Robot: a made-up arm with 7 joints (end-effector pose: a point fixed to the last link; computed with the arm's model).
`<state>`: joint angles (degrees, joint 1 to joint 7).
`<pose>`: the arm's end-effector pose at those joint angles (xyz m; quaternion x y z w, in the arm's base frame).
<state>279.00 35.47 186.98 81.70 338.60 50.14 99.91</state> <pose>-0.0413 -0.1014 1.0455 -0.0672 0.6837 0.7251 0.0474</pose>
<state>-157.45 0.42 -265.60 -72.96 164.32 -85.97 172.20</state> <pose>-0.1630 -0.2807 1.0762 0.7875 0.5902 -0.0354 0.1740</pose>
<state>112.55 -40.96 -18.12 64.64 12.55 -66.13 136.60</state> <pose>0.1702 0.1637 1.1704 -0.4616 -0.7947 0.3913 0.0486</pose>
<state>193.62 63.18 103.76 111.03 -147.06 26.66 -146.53</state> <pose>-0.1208 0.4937 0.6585 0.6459 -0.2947 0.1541 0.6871</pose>
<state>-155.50 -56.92 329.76 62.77 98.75 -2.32 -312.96</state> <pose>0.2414 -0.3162 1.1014 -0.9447 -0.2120 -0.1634 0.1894</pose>
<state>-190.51 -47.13 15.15 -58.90 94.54 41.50 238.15</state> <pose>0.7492 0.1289 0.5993 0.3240 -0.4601 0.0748 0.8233</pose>
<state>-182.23 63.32 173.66 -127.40 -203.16 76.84 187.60</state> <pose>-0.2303 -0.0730 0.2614 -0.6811 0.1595 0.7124 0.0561</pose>
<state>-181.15 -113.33 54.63 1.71 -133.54 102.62 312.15</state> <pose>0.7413 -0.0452 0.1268 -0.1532 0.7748 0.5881 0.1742</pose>
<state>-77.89 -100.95 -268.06 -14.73 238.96 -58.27 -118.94</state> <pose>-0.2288 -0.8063 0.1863 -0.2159 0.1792 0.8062 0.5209</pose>
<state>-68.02 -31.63 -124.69 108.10 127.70 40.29 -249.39</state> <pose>-0.4845 -0.1785 0.6169 -0.4350 0.5947 -0.5249 0.4261</pose>
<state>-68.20 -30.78 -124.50 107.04 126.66 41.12 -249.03</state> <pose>-0.4859 -0.1789 0.6301 -0.4472 0.5972 -0.5258 0.4086</pose>
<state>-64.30 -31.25 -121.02 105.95 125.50 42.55 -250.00</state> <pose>-0.5011 -0.1252 0.6486 -0.4286 0.6360 -0.5378 0.3502</pose>
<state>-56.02 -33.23 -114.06 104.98 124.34 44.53 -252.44</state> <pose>-0.5101 -0.0139 0.6737 -0.3704 0.7086 -0.5461 0.2500</pose>
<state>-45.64 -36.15 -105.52 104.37 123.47 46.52 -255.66</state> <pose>-0.4849 0.1148 0.7031 -0.2836 0.7866 -0.5307 0.1388</pose>
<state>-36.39 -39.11 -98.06 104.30 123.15 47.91 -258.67</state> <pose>-0.4353 0.2110 0.7283 -0.1967 0.8429 -0.4977 0.0553</pose>
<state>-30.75 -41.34 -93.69 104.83 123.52 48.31 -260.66</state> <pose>-0.3968 0.2584 0.7392 -0.1377 0.8695 -0.4740 0.0183</pose>
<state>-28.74 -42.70 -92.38 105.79 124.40 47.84 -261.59</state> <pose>-0.3831 0.2725 0.7353 -0.1107 0.8748 -0.4714 0.0174</pose>
